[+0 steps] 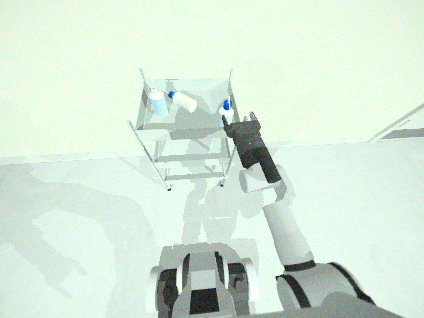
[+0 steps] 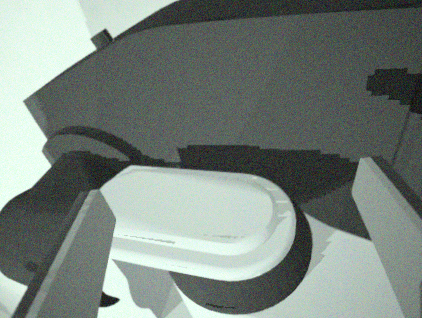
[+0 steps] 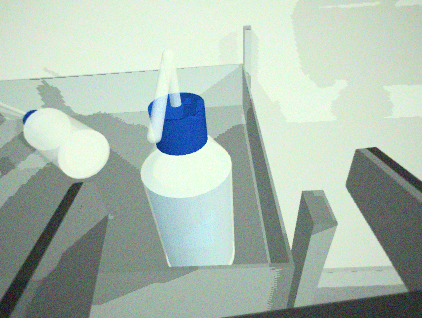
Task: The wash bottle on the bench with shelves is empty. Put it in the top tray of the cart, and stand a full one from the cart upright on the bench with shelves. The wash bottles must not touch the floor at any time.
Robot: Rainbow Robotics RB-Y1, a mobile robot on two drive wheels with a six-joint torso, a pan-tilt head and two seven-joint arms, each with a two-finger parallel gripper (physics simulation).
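Places are measured from the robot's base along level axes (x ahead, y left, z up), in metres.
Where they show: left gripper, between the fingertips: (image 2: pixel 228 190); right gripper, between the fingertips: (image 1: pixel 237 114) (image 3: pixel 227 182).
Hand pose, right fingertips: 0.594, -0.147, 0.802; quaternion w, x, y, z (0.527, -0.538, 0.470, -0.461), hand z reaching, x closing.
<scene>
After its pixels a point has its place, as x, y, z.
The cart (image 1: pixel 152 134) @(0.590, 0.186, 0.704) (image 3: pixel 240 285) @(0.599, -0.152, 0.711) stands ahead against the wall. In its top tray, a wash bottle with blue liquid (image 1: pixel 226 116) @(0.625, -0.116, 0.764) (image 3: pixel 195 220) @(0.625, -0.126, 0.742) stands upright at the near right corner, with a blue cap and white spout. A white wash bottle (image 1: pixel 184 101) @(0.772, 0.059, 0.716) (image 3: pixel 84 152) @(0.764, 0.019, 0.697) with a blue cap lies on its side. Another bottle with blue liquid (image 1: pixel 159 105) @(0.727, 0.165, 0.733) stands at the tray's left. My right gripper (image 1: pixel 239 117) @(0.595, -0.147, 0.802) (image 3: pixel 227 182) @(0.595, -0.147, 0.802) is open and empty, close to the near right corner. My left gripper (image 2: pixel 228 190) @(-0.198, 0.215, 0.360) is open, near my own body. The bench with shelves does not show.
A cart corner post (image 3: pixel 312 230) @(0.590, -0.183, 0.776) rises between the near right bottle and my right gripper's right finger. The cart's lower shelves (image 1: pixel 192 157) @(0.654, 0.040, 0.398) show below the tray. The wall runs behind the cart. A slanted pale frame (image 1: pixel 400 123) @(0.988, -1.769, 0.296) shows at the far right.
</scene>
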